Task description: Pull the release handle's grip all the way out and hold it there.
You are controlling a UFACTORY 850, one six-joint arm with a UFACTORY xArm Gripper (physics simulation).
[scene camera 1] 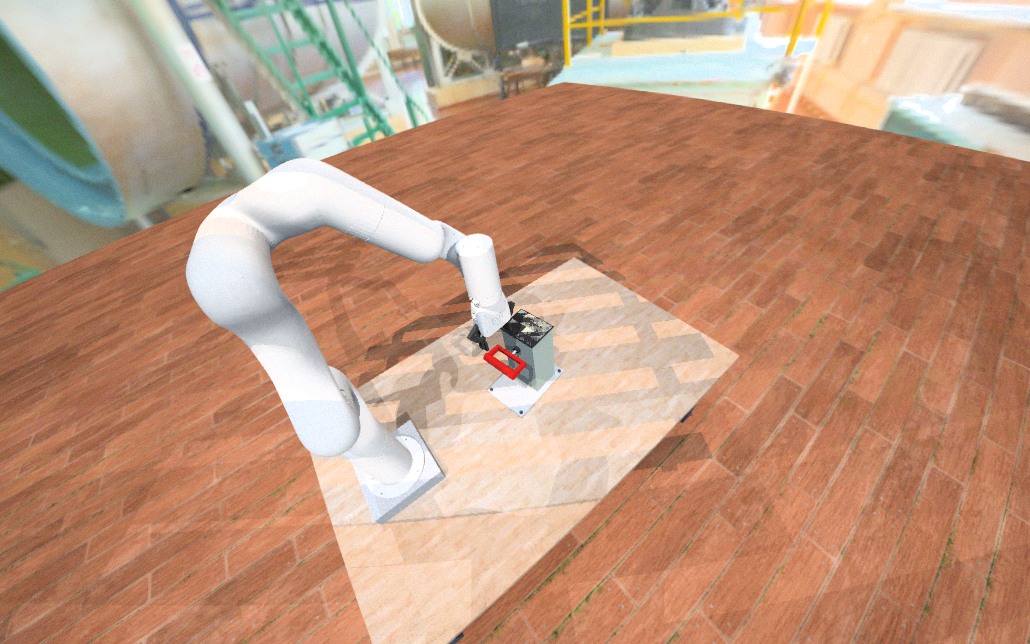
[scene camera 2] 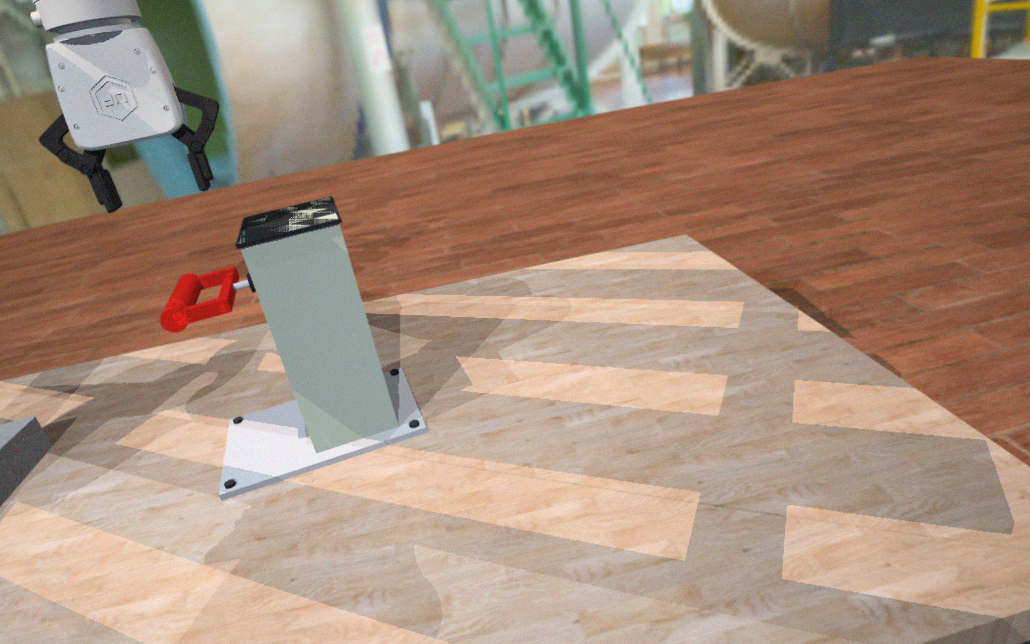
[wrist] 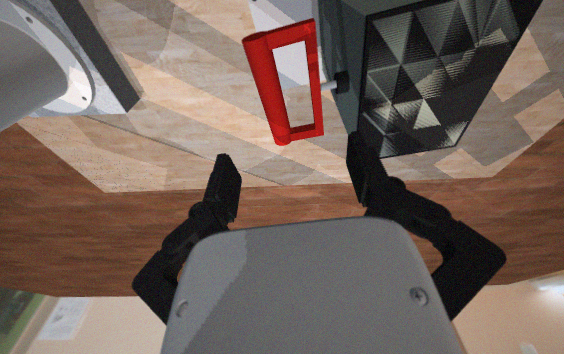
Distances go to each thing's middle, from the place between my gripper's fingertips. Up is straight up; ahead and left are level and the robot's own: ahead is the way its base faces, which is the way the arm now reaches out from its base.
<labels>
The white base plate [scene camera 2: 265,447] lies 80 mm ahead of my hand, 20 mm to the left of it and 310 mm below it.
</labels>
